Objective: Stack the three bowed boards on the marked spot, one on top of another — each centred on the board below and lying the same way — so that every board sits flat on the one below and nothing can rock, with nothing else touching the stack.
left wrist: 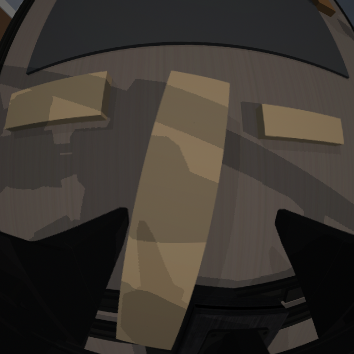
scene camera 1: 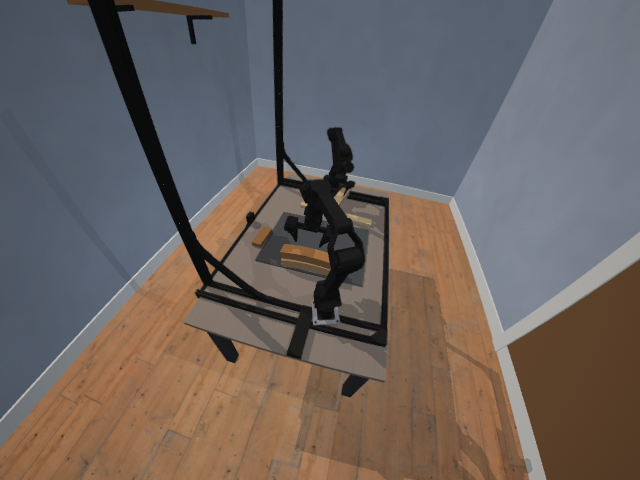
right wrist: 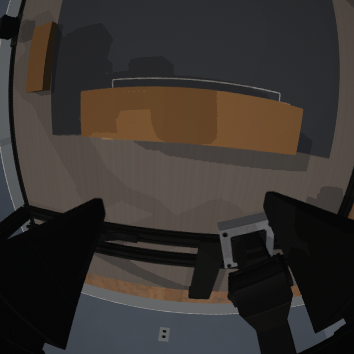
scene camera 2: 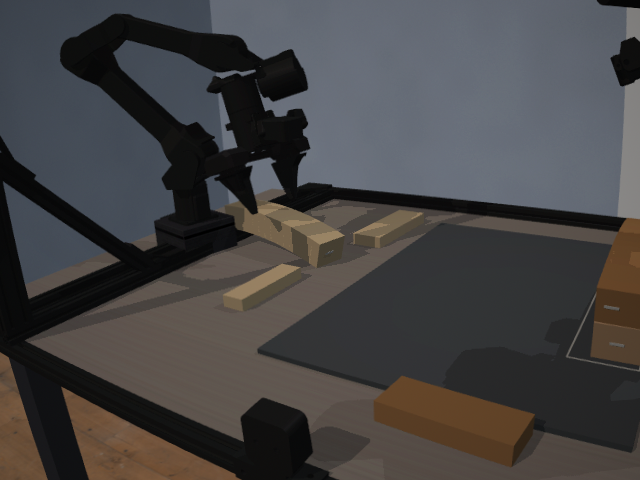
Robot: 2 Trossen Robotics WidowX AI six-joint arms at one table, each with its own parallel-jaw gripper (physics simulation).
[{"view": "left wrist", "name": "my left gripper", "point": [205, 217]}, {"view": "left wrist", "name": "pale bowed board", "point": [176, 192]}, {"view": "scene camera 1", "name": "my right gripper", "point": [307, 244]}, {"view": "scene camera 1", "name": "brown bowed board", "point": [294, 252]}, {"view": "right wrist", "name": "my right gripper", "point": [185, 203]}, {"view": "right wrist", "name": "brown bowed board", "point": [191, 115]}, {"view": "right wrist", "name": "flat brown block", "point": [38, 76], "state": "on the table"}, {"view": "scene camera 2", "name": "my left gripper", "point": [275, 207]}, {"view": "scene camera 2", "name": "brown bowed board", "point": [610, 295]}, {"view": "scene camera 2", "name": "flat brown block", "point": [498, 433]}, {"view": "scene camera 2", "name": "pale bowed board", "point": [317, 243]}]
